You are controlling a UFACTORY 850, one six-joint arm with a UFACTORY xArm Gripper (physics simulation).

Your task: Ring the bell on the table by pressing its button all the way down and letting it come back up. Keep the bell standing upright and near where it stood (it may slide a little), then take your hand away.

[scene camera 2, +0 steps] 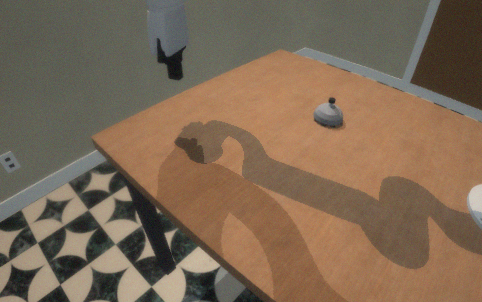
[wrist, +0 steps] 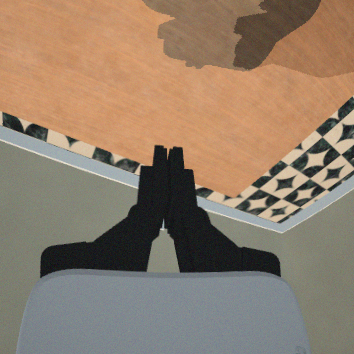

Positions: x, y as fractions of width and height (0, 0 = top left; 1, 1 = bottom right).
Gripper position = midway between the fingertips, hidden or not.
Labels:
The gripper shows in scene camera 2 (0.37, 0.26) and in the wrist view (0.46, 0.46).

